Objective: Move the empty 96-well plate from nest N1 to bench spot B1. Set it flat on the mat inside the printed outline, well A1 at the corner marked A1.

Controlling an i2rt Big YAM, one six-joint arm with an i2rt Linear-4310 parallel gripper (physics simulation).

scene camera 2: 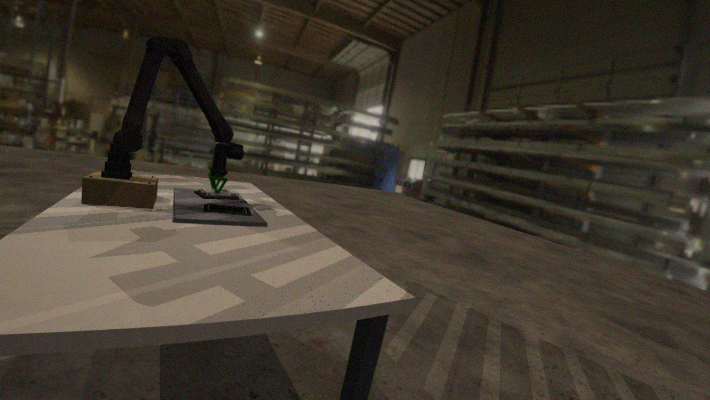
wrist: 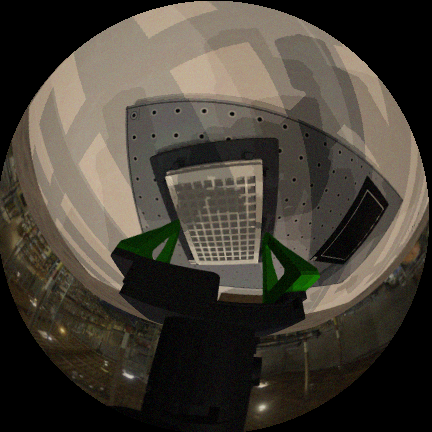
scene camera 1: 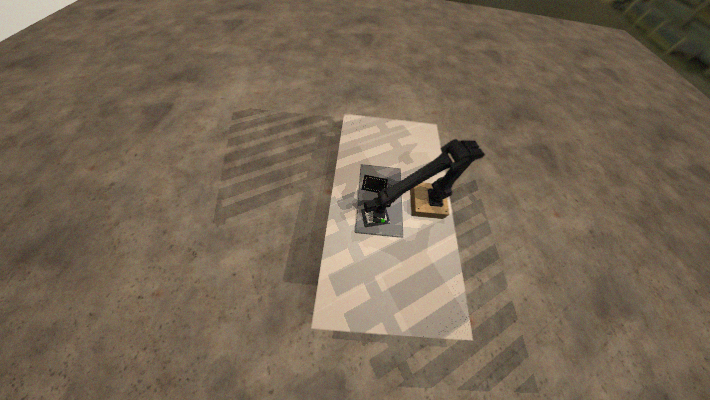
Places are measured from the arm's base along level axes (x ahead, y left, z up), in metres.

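Pixels of known places: gripper, fingertip midpoint: [scene camera 2: 215, 191] [wrist: 221, 230] [scene camera 1: 376, 215]; arm's base, origin of the base link: [scene camera 2: 117, 176] [scene camera 1: 434, 197].
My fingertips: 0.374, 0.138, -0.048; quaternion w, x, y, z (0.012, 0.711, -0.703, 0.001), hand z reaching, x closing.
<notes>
For each thing: its top centre in the pictures, then the offset to it from my fingertips, as dx, dy, dz. "*": a spot on its surface instead. Level surfaces: height alone.
- white 96-well plate, middle of its top: [wrist: 220, 228] [scene camera 2: 217, 190] [scene camera 1: 376, 215] +0.007, +0.002, +0.005
- dark nest, surface spot: [wrist: 271, 175] * +0.066, -0.038, -0.009
- black mat, its level: dz -0.019
- pale table, its level: dz -0.034
The white 96-well plate [scene camera 1: 370, 218] [wrist: 225, 215] sits in the dark nest [wrist: 271, 175], its wells facing up. The black mat [scene camera 1: 374, 183] [scene camera 2: 227, 209] [wrist: 352, 230] lies apart from it, to the right in the wrist view, with a thin pale printed outline. The A1 lettering is too small to read. My gripper [scene camera 2: 218, 191] [wrist: 221, 230] is open and empty, with green fingers pointing down. It is low over the plate; in the wrist view the fingertips appear at either side of the plate's lower part. Their exact height against its edges is unclear.
Nest and mat are on a grey perforated board [scene camera 1: 395, 229] [scene camera 2: 187, 212] [wrist: 142, 165] on the pale table [scene camera 1: 425, 310] [scene camera 2: 150, 300]. The arm stands on a wooden block [scene camera 1: 430, 212] [scene camera 2: 120, 193] beside the board. Striped shadows cross the table.
</notes>
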